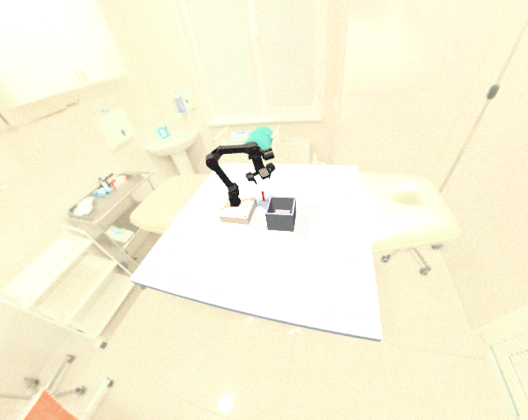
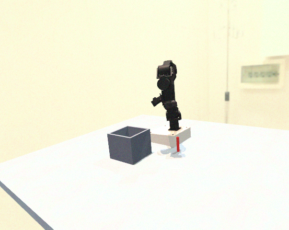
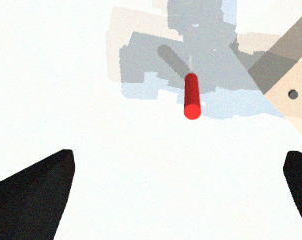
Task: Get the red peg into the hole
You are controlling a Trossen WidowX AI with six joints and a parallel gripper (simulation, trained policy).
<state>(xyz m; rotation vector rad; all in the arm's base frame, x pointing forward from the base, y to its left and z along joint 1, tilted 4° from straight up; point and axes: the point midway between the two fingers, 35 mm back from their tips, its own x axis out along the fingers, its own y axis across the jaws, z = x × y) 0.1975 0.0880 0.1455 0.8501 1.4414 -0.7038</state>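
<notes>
Now: the red peg 14 cm below my gripper tip, 2 cm to the left of it and 2 cm behind it.
</notes>
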